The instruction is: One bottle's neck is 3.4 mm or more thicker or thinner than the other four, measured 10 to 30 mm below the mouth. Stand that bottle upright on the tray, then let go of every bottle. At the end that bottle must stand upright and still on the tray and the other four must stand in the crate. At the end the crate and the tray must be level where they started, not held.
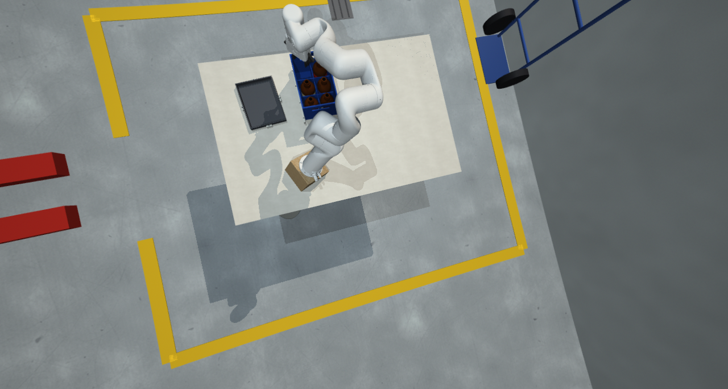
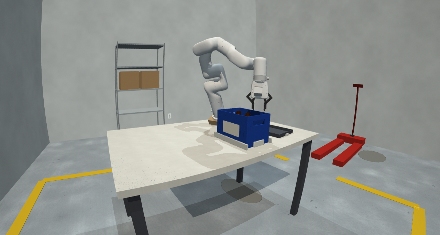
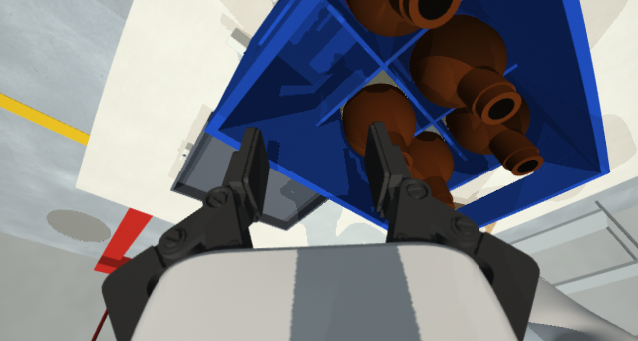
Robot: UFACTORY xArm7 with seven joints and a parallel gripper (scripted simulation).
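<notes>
Right now my hand is 130 mm above the blue crate, 90 mm past it and 30 mm to the left of it. From my hand the other things lie so: dark grey tray: 270 mm to the left, 200 mm below, 50 mm behind.
</notes>
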